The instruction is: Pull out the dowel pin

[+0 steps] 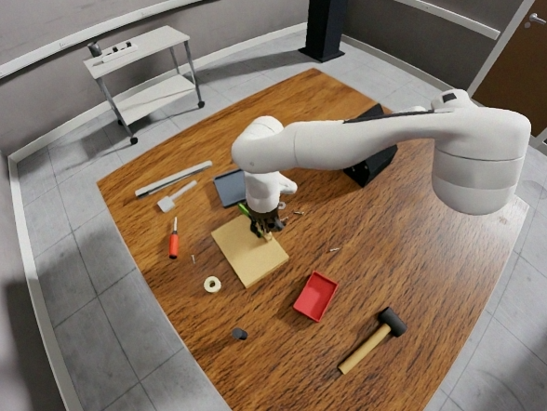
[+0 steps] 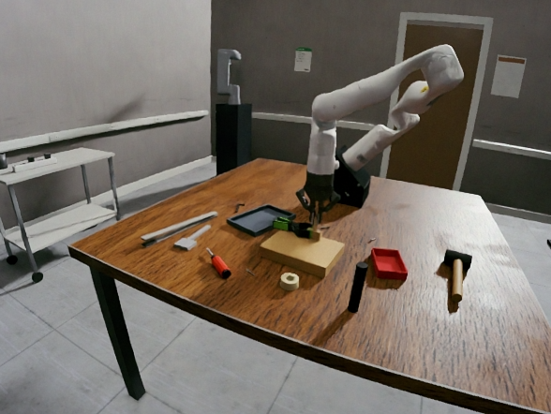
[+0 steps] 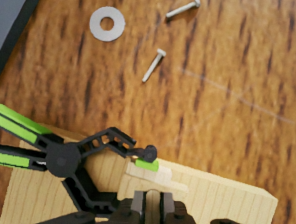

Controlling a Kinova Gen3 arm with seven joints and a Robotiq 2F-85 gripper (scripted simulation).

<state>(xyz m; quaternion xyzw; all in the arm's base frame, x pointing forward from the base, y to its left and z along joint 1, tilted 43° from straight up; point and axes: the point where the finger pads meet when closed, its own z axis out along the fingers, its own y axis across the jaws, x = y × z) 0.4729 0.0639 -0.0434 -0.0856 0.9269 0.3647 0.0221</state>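
Right now the pale dowel pin is 2 cm below my hand. Also, from my hand: wooden block: 5 cm below; bench board: 5 cm ahead, 1 cm to the right, 7 cm below; red bin: 23 cm to the left, 9 cm below.
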